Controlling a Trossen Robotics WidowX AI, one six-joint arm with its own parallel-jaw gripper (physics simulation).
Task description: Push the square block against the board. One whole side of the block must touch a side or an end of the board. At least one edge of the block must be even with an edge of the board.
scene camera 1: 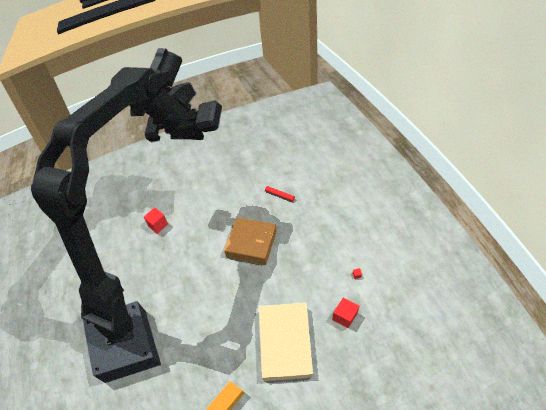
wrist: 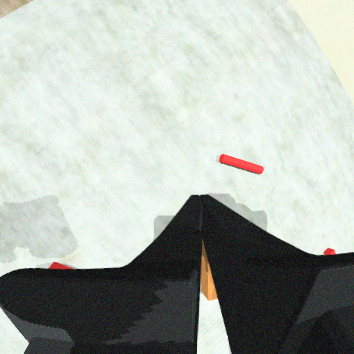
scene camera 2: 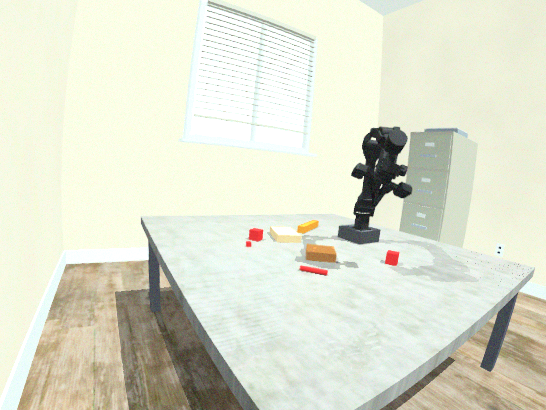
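Where they show: gripper, fingertip midpoint: [scene camera 1: 202,138] [wrist: 198,202] [scene camera 2: 374,206]; arm's base, origin of the base link: [scene camera 1: 118,328] [scene camera 2: 361,228].
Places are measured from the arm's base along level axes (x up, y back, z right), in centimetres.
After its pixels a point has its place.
The square block [scene camera 1: 251,239] {y -34.3, x -2.7, z -13.2 cm} [scene camera 2: 321,253] {y -37.1, x -2.9, z -17.8 cm} is orange-brown and lies flat on the table, in the arm's shadow in scene camera 1. A sliver of the block [wrist: 208,287] {y -28.8, x -2.7, z -14.4 cm} shows between the dark fingers in the wrist view. The cream rectangular board [scene camera 1: 285,340] {y -32.8, x -2.7, z 12.8 cm} [scene camera 2: 285,234] {y -36.0, x -2.7, z 6.7 cm} lies flat, apart from the block, with a gap between them. The board does not show in the wrist view. My gripper [scene camera 1: 188,136] [wrist: 198,202] {y -30.5, x 15.1, z -31.6 cm} is shut and empty, with its fingertips together. It is raised high above the table and touches neither the block nor the board.
One red cube [scene camera 1: 156,220] {y -13.7, x -1.7, z -26.9 cm} [scene camera 2: 392,258] {y -14.8, x -3.3, z -29.9 cm} [wrist: 61,266] {y -14.6, x -4.9, z -30.2 cm} lies on the block's arm side. Another red cube [scene camera 1: 346,312] {y -46.3, x -1.6, z 12.2 cm} [scene camera 2: 256,234] {y -47.5, x -2.9, z 9.4 cm} lies beside the board, near a tiny red cube [scene camera 1: 357,273] {y -53.2, x -4.0, z 3.7 cm} [scene camera 2: 248,244] {y -53.8, x -4.7, z 2.6 cm} [wrist: 329,251] {y -53.2, x -4.4, z 2.5 cm}. A red stick [scene camera 1: 280,194] {y -45.7, x -4.5, z -24.9 cm} [scene camera 2: 313,270] {y -46.2, x -4.7, z -26.0 cm} [wrist: 241,164] {y -45.3, x -4.3, z -25.7 cm} and an orange bar [scene camera 1: 225,397] {y -17.8, x -2.5, z 20.3 cm} [scene camera 2: 308,226] {y -14.4, x -3.2, z 20.8 cm} also lie there.
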